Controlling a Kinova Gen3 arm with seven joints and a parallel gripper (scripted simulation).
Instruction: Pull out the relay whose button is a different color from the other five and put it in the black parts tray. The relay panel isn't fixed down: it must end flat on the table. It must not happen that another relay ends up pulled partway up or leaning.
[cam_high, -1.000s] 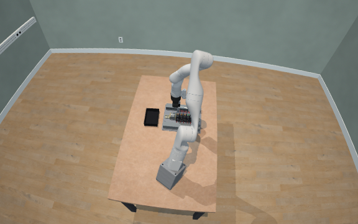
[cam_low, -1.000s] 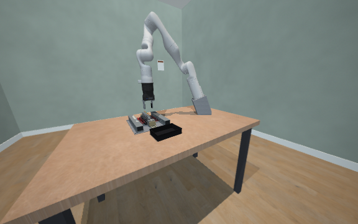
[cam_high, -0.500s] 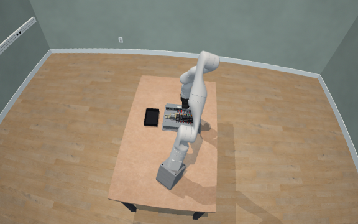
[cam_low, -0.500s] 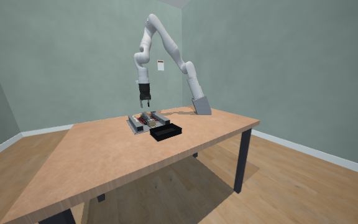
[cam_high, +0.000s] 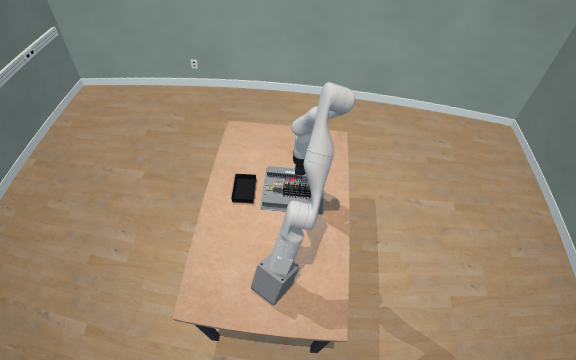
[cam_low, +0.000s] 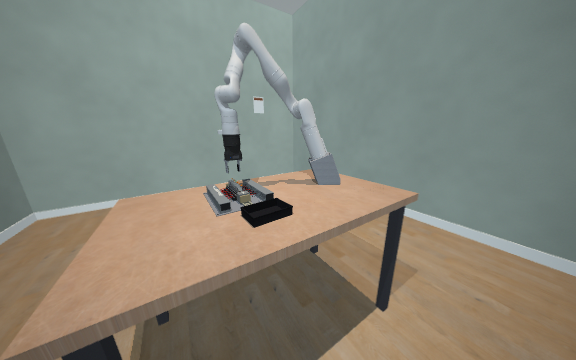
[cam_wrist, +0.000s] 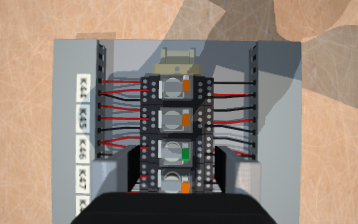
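Now: hand 110 mm above the relay panel and 50 mm to the right of it. The rest, counted from my hand: black parts tray: 310 mm to the left, 120 mm below.
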